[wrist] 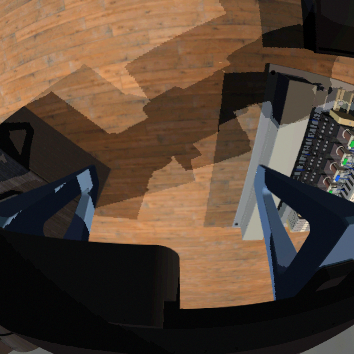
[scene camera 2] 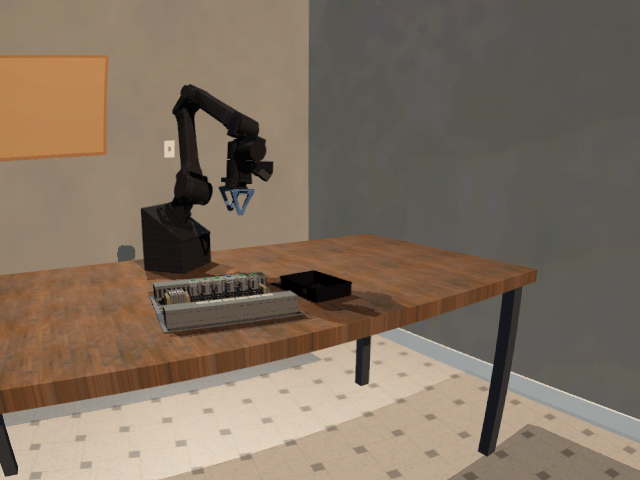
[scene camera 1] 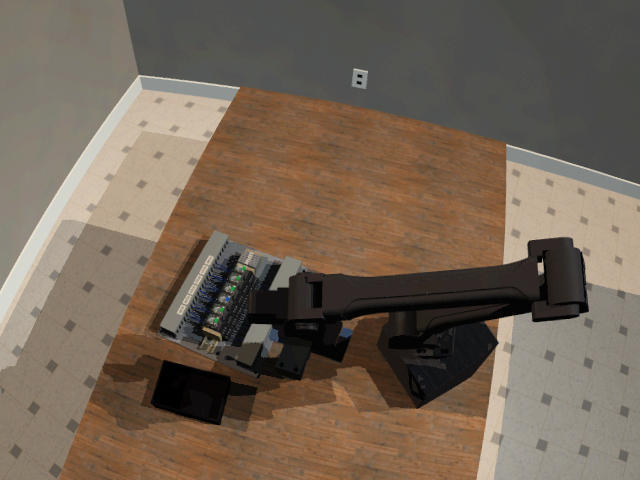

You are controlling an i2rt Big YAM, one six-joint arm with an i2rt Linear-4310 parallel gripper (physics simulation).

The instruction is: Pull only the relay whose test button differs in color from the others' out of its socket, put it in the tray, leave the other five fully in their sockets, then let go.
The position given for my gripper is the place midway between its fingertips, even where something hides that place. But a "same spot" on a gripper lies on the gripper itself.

My gripper shows in the wrist view, in scene camera 2 [235, 212] and in scene camera 1. One and the same spot on my gripper: [wrist: 127, 284] is [scene camera 1: 312, 350].
